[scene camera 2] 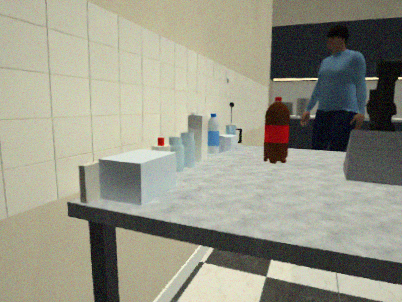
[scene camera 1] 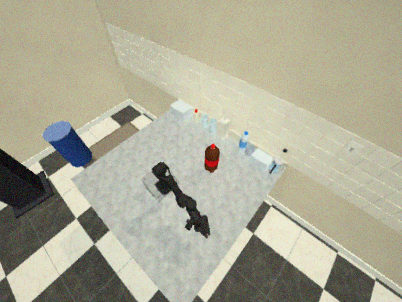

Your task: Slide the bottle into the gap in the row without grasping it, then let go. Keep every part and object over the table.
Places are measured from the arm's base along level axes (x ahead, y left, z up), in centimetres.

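Where they show: gripper, fingertip midpoint: point(scene camera 1: 208, 236); arm's base, origin of the base link: point(scene camera 2: 385, 153) point(scene camera 1: 160, 184).
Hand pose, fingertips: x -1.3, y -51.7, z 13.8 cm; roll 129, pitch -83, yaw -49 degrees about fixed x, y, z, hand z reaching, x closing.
Each offset is from my fingertips to the top centre of the thing. "spot": to the spot under its first point.
A brown bottle with a red cap and label point(scene camera 1: 212, 159) point(scene camera 2: 276, 132) stands upright on the table, in front of the row along the tiled wall and apart from it. In the row, a gap shows between the tall beige carton @(dx +76.7, dy +57.4, dz +2.4 cm) point(scene camera 1: 223, 129) point(scene camera 2: 198, 139) and the clear bottle with a blue cap and label @(spot: dx +76.2, dy +34.0, dz -9.3 cm) point(scene camera 1: 243, 141) point(scene camera 2: 213, 135). My gripper point(scene camera 1: 198, 231) is open and empty, on the side of the brown bottle away from the wall and well apart from it. The gripper does not show in scene camera 2. Its height over the table is hard to tell.
Two pale blue bottles @(dx +74.7, dy +79.9, dz -9.9 cm) point(scene camera 1: 204, 120) @(dx +75.5, dy +69.2, dz -8.9 cm) point(scene camera 2: 188, 150), a red-capped bottle @(dx +73.6, dy +90.8, dz -9.1 cm) point(scene camera 1: 196, 115) and a white box @(dx +68.3, dy +108.1, dz -12.1 cm) point(scene camera 1: 181, 108) point(scene camera 2: 137, 175) stand left of the carton. Another white box @(dx +79.5, dy +14.9, dz -15.1 cm) point(scene camera 1: 262, 157) stands right. My arm rises from a grey block point(scene camera 1: 151, 186) point(scene camera 2: 375, 156). A person point(scene camera 2: 340, 85) stands behind the table.
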